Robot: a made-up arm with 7 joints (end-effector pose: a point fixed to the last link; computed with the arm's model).
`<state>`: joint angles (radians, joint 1 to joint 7).
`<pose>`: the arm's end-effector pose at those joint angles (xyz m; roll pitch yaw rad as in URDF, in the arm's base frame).
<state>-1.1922 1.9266 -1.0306 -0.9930 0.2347 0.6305 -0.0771</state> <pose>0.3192 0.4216 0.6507 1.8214 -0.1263 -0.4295</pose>
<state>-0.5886 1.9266 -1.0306 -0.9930 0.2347 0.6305 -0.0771</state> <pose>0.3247 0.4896 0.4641 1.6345 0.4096 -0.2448</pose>
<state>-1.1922 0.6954 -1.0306 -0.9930 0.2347 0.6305 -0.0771</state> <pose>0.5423 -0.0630 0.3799 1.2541 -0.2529 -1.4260</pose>
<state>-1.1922 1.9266 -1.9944 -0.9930 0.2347 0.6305 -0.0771</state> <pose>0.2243 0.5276 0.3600 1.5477 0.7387 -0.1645</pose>
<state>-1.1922 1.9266 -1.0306 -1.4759 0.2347 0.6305 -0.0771</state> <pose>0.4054 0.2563 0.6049 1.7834 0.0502 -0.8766</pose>
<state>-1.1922 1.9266 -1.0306 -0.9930 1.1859 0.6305 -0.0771</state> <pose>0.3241 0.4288 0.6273 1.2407 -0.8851 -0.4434</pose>
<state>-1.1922 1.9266 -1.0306 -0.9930 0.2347 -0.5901 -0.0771</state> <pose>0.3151 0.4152 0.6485 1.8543 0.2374 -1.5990</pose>
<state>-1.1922 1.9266 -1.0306 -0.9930 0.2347 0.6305 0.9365</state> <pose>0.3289 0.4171 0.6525 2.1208 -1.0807 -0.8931</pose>
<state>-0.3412 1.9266 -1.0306 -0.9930 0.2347 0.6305 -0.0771</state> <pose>0.2927 0.5156 0.3927 1.5769 0.6366 -0.1887</pose>
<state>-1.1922 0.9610 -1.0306 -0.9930 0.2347 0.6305 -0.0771</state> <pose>0.5512 0.0668 0.4234 1.3624 -0.1787 -1.2170</pose>
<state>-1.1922 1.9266 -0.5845 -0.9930 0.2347 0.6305 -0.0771</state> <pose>0.2580 0.3724 0.7838 2.0492 -0.4848 -0.6553</pose>
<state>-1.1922 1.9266 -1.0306 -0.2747 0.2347 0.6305 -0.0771</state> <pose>0.0745 0.5619 0.6598 1.7255 -0.3754 0.2638</pose>
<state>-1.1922 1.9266 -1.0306 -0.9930 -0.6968 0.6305 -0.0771</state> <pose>0.3269 0.4010 0.6613 2.4793 0.4823 0.0124</pose>
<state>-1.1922 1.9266 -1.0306 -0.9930 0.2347 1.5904 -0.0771</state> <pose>0.3161 0.4272 0.6506 1.5477 -0.2445 0.5386</pose>
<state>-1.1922 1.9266 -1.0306 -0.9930 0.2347 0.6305 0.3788</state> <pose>0.3239 0.4198 0.6502 1.8665 -0.5660 -0.5592</pose>
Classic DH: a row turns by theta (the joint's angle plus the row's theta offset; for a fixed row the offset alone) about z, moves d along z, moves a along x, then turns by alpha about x. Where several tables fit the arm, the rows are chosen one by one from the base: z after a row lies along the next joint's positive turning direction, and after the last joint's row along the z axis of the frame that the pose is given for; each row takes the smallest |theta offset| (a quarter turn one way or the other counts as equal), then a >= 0, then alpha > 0; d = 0 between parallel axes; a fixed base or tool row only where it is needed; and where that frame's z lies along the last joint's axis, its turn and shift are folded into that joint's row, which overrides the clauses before.
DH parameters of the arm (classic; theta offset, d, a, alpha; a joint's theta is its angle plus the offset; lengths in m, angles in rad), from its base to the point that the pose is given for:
base (fixed): 0 0.3822 0.003 -1.2217
joint 1: -1.5708 0.0443 0.0135 -1.5708
joint 2: 1.2217 0.031 -0.025 1.5708
joint 3: 1.5708 -0.181 0.044 -1.5708
joint 4: 0 -0.003 -0.027 1.5708
joint 5: 0 -0.392 -0.025 -1.5708
joint 6: 0 0.026 0.012 1.5708
joint 7: 1.1071 0 -0.0112 0
tool (fixed): -1.1071 -0.003 0 0

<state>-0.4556 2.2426 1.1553 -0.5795 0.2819 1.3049 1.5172</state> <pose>-0.0780 0.3238 0.9477 -1.5224 0.1388 2.9707</pose>
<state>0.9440 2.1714 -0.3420 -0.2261 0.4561 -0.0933 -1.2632</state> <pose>0.2005 0.5614 0.6020 -1.8794 0.9021 2.5663</pose>
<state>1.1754 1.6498 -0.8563 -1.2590 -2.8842 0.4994 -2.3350</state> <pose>-0.2318 0.3746 0.0876 -0.0671 0.2562 -0.2149</pose>
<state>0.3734 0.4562 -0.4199 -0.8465 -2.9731 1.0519 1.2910</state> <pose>0.1539 0.1510 -0.1474 1.3873 0.4793 -1.9027</pose>
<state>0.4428 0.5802 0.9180 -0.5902 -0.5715 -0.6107 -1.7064</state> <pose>-0.0516 0.5292 0.0832 0.6752 1.0950 -1.4929</pose>
